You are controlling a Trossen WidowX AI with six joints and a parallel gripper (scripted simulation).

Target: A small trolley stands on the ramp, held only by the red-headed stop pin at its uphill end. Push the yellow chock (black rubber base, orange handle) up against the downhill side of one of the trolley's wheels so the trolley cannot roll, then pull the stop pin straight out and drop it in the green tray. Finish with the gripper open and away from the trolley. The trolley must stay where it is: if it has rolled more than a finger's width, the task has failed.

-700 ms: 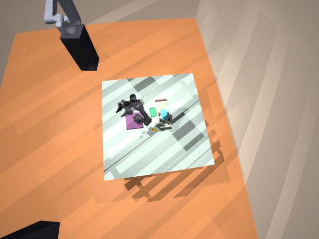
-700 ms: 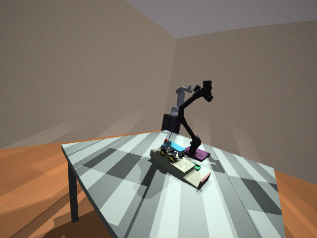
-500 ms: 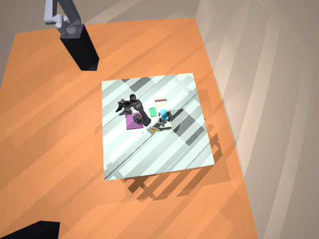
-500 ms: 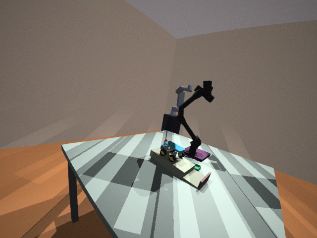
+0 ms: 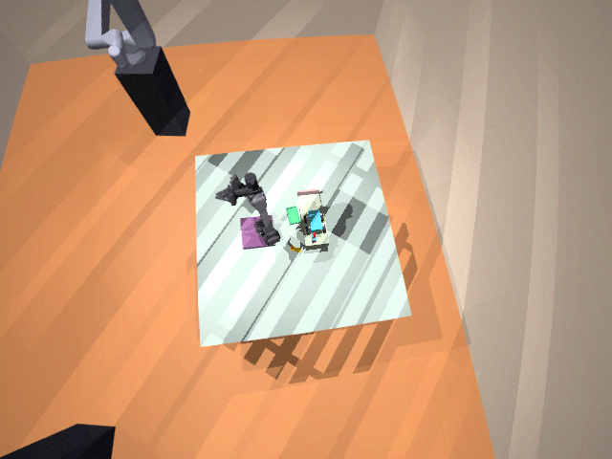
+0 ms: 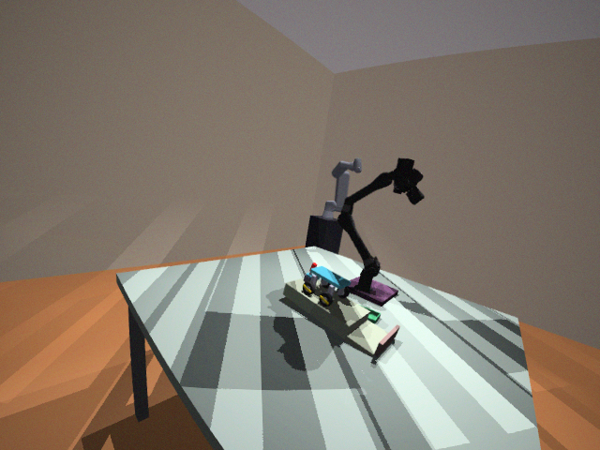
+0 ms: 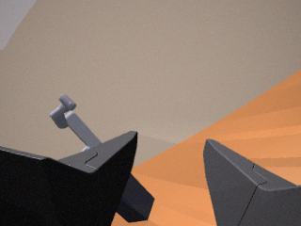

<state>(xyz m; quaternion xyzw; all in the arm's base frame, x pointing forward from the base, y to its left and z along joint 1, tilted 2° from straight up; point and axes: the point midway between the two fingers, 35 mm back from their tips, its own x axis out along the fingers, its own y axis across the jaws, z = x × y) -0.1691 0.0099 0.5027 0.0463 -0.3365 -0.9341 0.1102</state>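
Now: gripper tip 510 mm above the yellow chock, 400 mm short of it and 120 mm to the left of it. From my gripper tip the other things lie so: green tray: 530 mm below, 380 mm ahead, 110 mm to the left; blue-topped trolley: 520 mm ahead, 420 mm below, 30 mm to the left; stop pin: 510 mm ahead, 400 mm below, 70 mm to the right.
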